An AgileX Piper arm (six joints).
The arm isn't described. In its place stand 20 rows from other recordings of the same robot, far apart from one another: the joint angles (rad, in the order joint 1, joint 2, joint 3, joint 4, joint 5, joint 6), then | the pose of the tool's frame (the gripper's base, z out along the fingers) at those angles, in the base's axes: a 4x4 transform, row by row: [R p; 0 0 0 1], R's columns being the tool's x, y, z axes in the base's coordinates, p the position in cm.
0.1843, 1.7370, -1.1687, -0.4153, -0.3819, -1.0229 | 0.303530 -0.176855 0.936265 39.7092; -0.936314 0.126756 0.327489 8.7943; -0.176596 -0.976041 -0.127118 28.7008; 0 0 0 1
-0.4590, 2.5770, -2.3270, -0.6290, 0.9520, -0.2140 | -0.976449 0.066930 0.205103 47.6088; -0.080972 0.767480 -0.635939 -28.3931; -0.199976 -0.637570 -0.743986 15.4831; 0 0 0 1
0.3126, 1.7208, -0.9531, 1.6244, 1.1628, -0.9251 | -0.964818 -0.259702 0.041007 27.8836; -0.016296 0.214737 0.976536 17.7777; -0.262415 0.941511 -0.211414 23.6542; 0 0 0 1
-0.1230, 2.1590, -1.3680, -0.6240, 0.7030, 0.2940 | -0.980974 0.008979 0.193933 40.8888; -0.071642 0.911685 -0.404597 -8.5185; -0.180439 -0.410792 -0.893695 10.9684; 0 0 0 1
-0.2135, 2.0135, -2.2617, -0.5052, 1.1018, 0.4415 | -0.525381 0.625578 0.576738 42.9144; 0.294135 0.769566 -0.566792 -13.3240; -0.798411 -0.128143 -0.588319 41.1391; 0 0 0 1
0.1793, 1.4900, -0.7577, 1.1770, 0.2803, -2.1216 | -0.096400 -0.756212 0.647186 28.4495; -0.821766 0.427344 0.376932 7.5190; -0.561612 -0.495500 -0.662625 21.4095; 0 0 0 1
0.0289, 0.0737, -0.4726, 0.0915, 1.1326, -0.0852 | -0.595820 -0.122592 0.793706 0.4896; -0.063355 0.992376 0.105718 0.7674; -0.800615 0.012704 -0.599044 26.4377; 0 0 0 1
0.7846, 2.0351, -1.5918, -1.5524, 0.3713, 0.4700 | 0.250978 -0.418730 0.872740 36.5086; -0.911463 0.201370 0.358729 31.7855; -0.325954 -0.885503 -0.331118 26.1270; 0 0 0 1
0.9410, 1.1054, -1.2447, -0.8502, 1.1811, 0.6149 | -0.468414 -0.200331 0.860497 16.4993; -0.392346 0.919818 0.000567 11.8996; -0.791614 -0.337347 -0.509455 42.4070; 0 0 0 1
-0.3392, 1.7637, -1.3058, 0.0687, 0.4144, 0.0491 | -0.626750 0.386626 0.676539 37.6271; 0.339616 0.916959 -0.209398 -13.0095; -0.701317 0.098523 -0.706008 25.8167; 0 0 0 1
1.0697, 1.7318, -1.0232, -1.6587, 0.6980, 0.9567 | 0.087124 -0.473424 0.876515 22.3910; -0.905712 0.328754 0.267593 28.7524; -0.414843 -0.817184 -0.400144 23.1041; 0 0 0 1
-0.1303, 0.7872, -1.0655, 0.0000, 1.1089, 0.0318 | -0.666585 0.151202 0.729934 12.0319; 0.119417 0.988226 -0.095652 -1.5767; -0.735802 0.023406 -0.676792 39.8871; 0 0 0 1
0.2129, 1.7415, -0.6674, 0.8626, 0.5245, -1.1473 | -0.796031 -0.593160 0.120398 24.8083; -0.502368 0.758457 0.415174 8.9042; -0.337582 0.270007 -0.901740 11.5593; 0 0 0 1
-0.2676, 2.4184, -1.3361, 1.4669, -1.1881, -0.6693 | -0.081782 0.996201 0.029924 38.0989; 0.257733 0.050143 -0.964914 -19.1519; -0.962749 -0.071200 -0.260854 5.8837; 0 0 0 1
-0.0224, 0.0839, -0.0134, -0.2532, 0.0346, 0.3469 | -0.013805 0.032496 0.999377 6.3126; 0.094037 0.995084 -0.031058 -0.2203; -0.995473 0.093549 -0.016793 20.9787; 0 0 0 1
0.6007, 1.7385, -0.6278, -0.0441, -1.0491, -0.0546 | 0.066339 -0.592990 0.802473 26.6450; -0.047229 0.801477 0.596158 18.6779; -0.996679 -0.077449 0.025162 19.4601; 0 0 0 1
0.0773, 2.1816, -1.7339, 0.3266, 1.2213, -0.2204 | -0.983580 -0.179689 -0.016778 43.3157; -0.176344 0.937167 0.301033 6.1062; -0.038369 0.299048 -0.953466 17.7549; 0 0 0 1
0.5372, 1.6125, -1.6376, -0.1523, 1.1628, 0.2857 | -0.824541 -0.269757 0.497356 30.0480; -0.234108 0.962911 0.134150 16.4225; -0.515097 -0.005823 -0.857112 37.5496; 0 0 0 1
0.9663, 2.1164, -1.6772, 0.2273, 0.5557, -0.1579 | -0.474555 -0.842571 0.254700 26.3312; -0.623913 0.526092 0.577892 40.0227; -0.620911 0.115331 -0.775351 20.7989; 0 0 0 1
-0.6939, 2.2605, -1.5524, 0.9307, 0.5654, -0.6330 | -0.540906 0.521792 0.659662 38.7692; 0.700635 0.713448 0.010165 -27.1662; -0.465330 0.467680 -0.751494 11.9900; 0 0 0 1
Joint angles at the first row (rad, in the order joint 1, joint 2, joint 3, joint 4, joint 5, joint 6):
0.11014 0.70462 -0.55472 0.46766 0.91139 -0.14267
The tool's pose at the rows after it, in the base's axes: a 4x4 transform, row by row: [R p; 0 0 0 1], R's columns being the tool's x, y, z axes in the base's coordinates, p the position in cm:
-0.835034 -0.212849 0.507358 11.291; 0.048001 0.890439 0.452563 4.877; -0.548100 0.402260 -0.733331 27.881; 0 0 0 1
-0.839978 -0.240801 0.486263 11.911; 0.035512 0.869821 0.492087 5.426; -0.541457 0.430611 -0.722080 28.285; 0 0 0 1
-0.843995 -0.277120 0.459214 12.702; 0.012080 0.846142 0.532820 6.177; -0.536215 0.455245 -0.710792 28.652; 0 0 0 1
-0.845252 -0.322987 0.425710 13.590; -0.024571 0.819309 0.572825 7.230; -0.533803 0.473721 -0.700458 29.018; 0 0 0 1
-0.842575 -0.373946 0.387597 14.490; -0.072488 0.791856 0.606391 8.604; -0.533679 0.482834 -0.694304 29.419; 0 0 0 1
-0.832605 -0.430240 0.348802 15.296; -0.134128 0.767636 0.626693 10.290; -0.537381 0.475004 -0.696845 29.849; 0 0 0 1
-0.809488 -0.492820 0.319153 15.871; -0.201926 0.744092 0.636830 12.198; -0.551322 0.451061 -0.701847 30.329; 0 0 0 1
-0.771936 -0.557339 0.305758 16.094; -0.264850 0.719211 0.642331 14.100; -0.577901 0.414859 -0.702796 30.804; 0 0 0 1
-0.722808 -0.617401 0.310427 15.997; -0.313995 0.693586 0.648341 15.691; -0.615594 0.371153 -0.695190 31.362; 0 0 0 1
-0.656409 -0.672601 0.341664 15.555; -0.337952 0.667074 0.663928 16.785; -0.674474 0.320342 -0.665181 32.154; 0 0 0 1
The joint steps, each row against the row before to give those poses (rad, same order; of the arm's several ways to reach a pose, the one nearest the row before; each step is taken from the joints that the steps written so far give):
0.00305 0.02630 -0.02249 0.04640 0.01248 -0.03039
0.01278 0.03733 -0.02256 0.04974 0.00210 -0.03380
0.02864 0.04747 -0.02575 0.04630 -0.00623 -0.03377
0.05011 0.05555 -0.03127 0.03746 -0.01496 -0.02789
0.06966 0.06082 -0.03950 0.02012 -0.02105 -0.01367
0.08738 0.06288 -0.04852 -0.00974 -0.02555 0.00640
0.09691 0.05784 -0.05254 -0.03391 -0.03193 0.01955
0.09641 0.04495 -0.04626 -0.04894 -0.04047 0.02481
0.08413 0.02705 -0.03675 -0.05633 -0.04351 0.02455
0.07290 -0.00008 -0.02060 -0.05941 -0.06069 0.02139

